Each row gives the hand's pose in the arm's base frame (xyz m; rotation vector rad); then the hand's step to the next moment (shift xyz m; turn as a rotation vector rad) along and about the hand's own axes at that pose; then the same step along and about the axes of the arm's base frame.
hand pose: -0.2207 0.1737 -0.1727 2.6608 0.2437 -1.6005
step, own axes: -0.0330 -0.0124 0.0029 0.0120 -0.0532 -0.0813
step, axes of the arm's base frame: -0.0195 0.0080 0.0284 0.0689 0.0624 0.0308
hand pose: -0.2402 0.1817 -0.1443 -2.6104 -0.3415 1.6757
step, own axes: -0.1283 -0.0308 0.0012 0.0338 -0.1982 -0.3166
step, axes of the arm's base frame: -0.0576 0.0050 0.1186 0.2645 0.2316 0.1305
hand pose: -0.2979 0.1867 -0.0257 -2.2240 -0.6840 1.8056
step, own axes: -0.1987 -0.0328 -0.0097 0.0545 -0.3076 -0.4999
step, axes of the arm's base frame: -0.0277 -0.0628 0.1896 0.4191 0.3616 0.2027
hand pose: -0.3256 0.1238 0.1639 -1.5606 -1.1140 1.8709
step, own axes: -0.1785 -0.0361 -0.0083 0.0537 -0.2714 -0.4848
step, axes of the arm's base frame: 0.0476 -0.1147 0.1335 0.4102 0.3361 0.1743
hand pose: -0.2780 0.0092 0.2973 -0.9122 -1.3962 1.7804
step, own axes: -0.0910 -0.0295 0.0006 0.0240 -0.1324 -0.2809
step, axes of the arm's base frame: 0.0493 -0.0720 0.0391 0.2390 0.1841 0.0774
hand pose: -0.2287 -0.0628 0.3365 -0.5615 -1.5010 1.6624
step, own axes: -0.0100 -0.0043 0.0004 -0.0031 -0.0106 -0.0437
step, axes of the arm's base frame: 0.0066 -0.0084 0.0023 0.0384 0.0235 0.0011
